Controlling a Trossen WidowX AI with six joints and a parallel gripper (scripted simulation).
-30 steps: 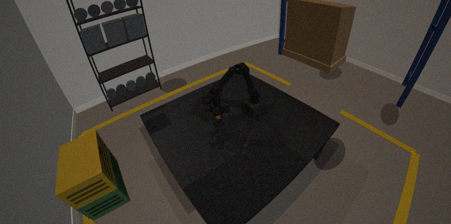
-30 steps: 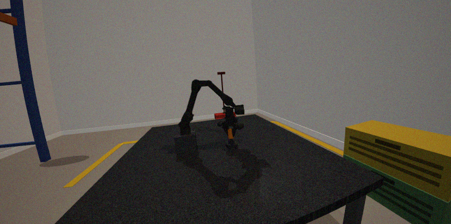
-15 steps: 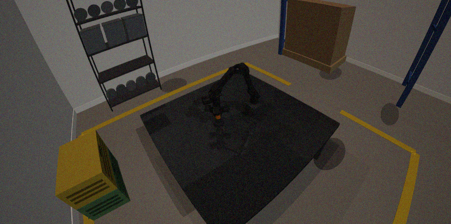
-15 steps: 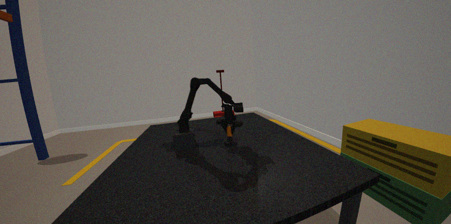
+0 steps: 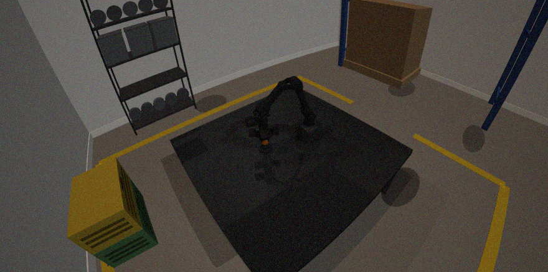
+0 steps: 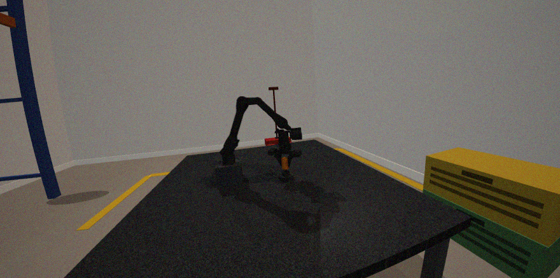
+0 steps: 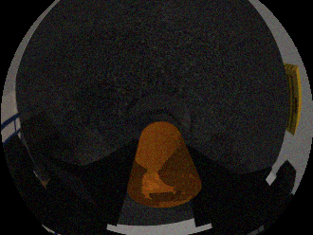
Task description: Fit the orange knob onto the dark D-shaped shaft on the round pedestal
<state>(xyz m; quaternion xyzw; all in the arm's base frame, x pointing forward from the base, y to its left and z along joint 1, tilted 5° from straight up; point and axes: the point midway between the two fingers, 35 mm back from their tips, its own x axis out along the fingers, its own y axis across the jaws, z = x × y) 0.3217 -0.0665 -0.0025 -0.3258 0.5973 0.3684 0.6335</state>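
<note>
The orange knob lies 20 mm above my gripper tip. Round my gripper tip: round pedestal (40 mm below).
</note>
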